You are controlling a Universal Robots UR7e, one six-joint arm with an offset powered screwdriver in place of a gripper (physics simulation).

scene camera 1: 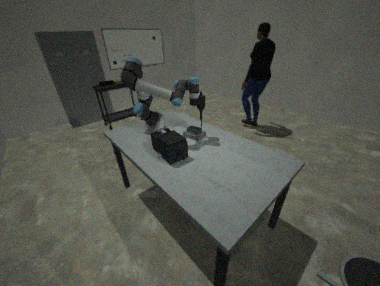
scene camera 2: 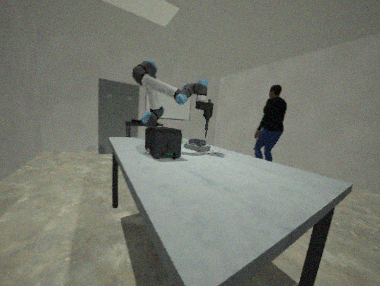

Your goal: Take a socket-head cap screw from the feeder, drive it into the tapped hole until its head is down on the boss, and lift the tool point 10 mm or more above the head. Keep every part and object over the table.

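Note:
The black feeder box (scene camera 1: 170,146) (scene camera 2: 164,142) stands on the table (scene camera 1: 220,187) (scene camera 2: 215,195). A small dark grey block (scene camera 1: 194,130) (scene camera 2: 197,142) lies on a lighter grey base to the right of the feeder; the tapped hole and boss cannot be made out. My screwdriver (scene camera 1: 201,124) (scene camera 2: 206,135) points straight down, with its tip just above the right end of the block in both views. A small gap shows under the tip in the scene camera 2 view. Whether a screw sits on the tip is too small and grainy to tell.
The arm (scene camera 1: 159,90) (scene camera 2: 162,87) reaches over from the table's far end. A dark cart (scene camera 1: 114,86) stands behind it, near a grey door (scene camera 1: 70,75) (scene camera 2: 117,112). A person (scene camera 1: 260,65) (scene camera 2: 274,117) stands on the floor beyond the table's right side.

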